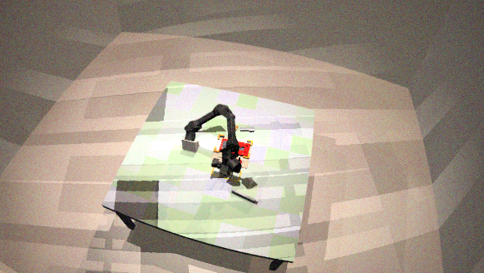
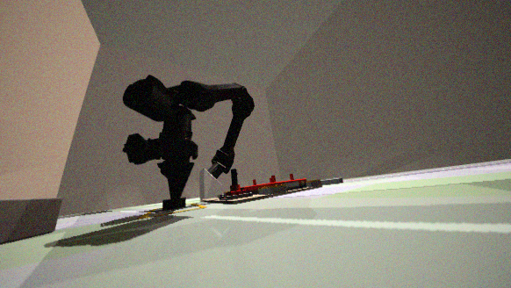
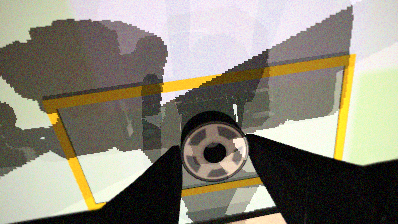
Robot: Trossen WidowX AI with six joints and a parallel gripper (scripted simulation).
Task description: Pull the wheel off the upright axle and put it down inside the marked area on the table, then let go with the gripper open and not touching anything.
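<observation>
Now: gripper tip right at the wheel. From my gripper tip the other things lie so: small grey piece (400 mm to the left, 100 mm ahead).
</observation>
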